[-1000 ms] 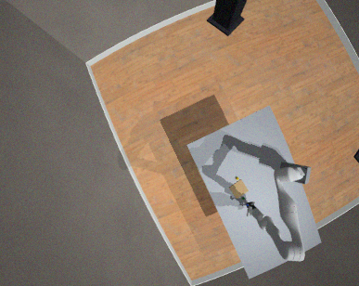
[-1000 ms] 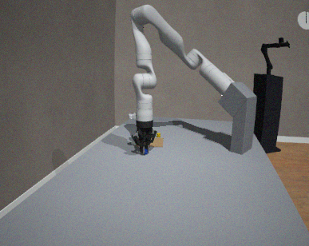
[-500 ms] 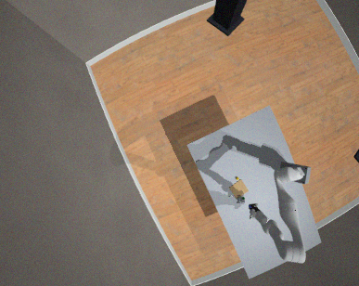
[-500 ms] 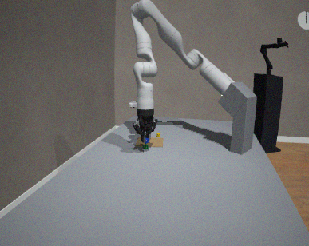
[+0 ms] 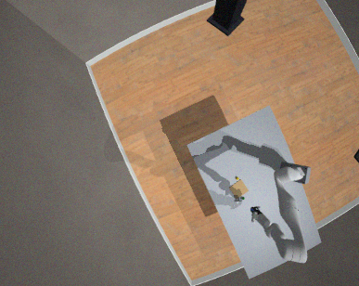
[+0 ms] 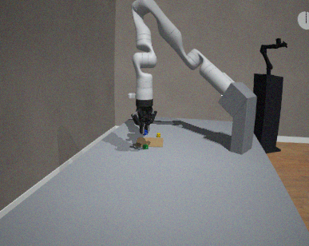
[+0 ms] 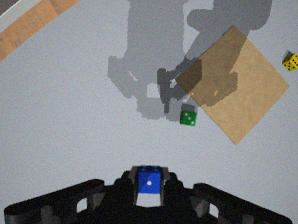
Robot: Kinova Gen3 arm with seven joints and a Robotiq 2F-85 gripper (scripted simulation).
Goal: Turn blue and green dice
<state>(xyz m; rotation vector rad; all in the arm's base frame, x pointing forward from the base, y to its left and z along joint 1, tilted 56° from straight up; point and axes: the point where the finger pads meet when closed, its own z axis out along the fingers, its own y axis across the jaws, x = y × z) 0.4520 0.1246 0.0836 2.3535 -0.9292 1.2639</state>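
The blue die lies 1 cm below my hand. From my hand the other things lie so: green die 11 cm below, 8 cm to the right, 2 cm behind; tan mat 17 cm to the right, 12 cm below, 5 cm behind; yellow die 26 cm to the right, 12 cm behind, 11 cm below.
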